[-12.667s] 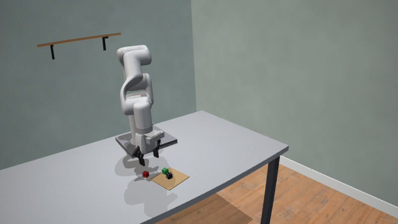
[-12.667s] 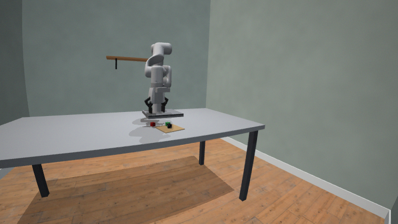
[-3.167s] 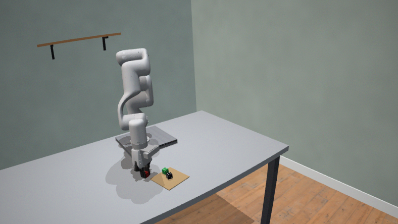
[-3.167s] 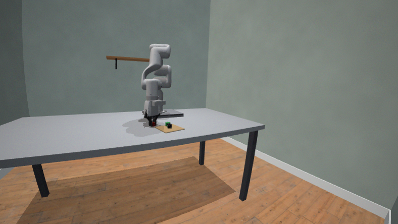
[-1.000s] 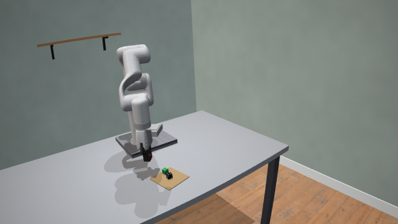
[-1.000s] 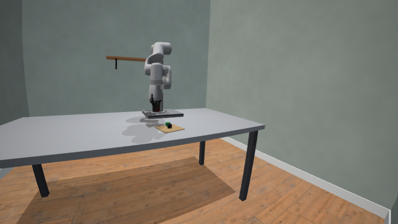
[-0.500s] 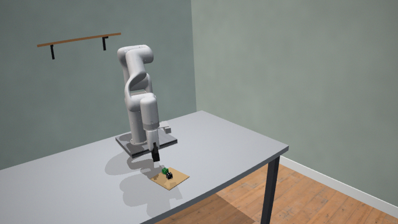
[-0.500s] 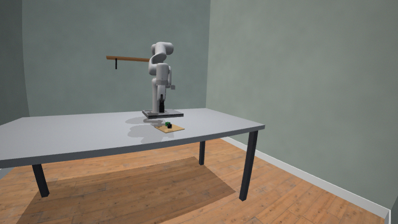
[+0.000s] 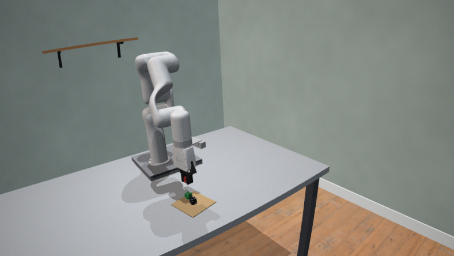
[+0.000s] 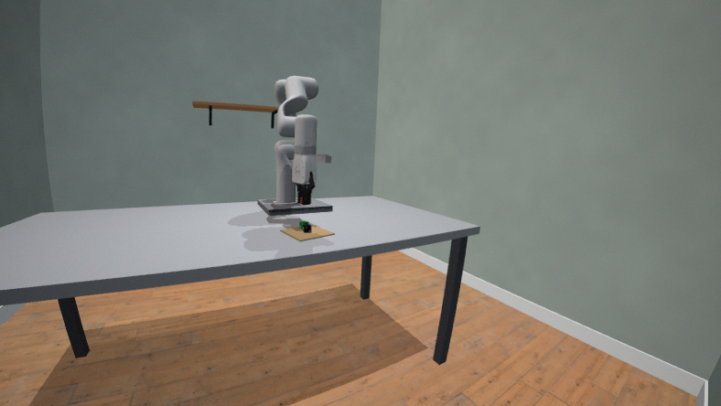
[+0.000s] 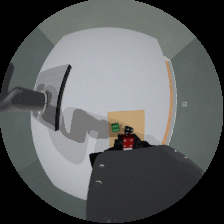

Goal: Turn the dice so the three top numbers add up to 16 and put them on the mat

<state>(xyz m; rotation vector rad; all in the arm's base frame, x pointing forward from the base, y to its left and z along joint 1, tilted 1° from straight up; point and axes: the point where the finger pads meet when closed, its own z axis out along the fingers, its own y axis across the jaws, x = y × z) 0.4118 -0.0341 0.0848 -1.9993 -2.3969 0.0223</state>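
Now: hand 100 mm above the black die and 30 mm short of it. The rest, counted from my hand: tan mat 120 mm below, 30 mm ahead; red die 10 mm below; green die 100 mm below, 20 mm behind, 10 mm to the left.
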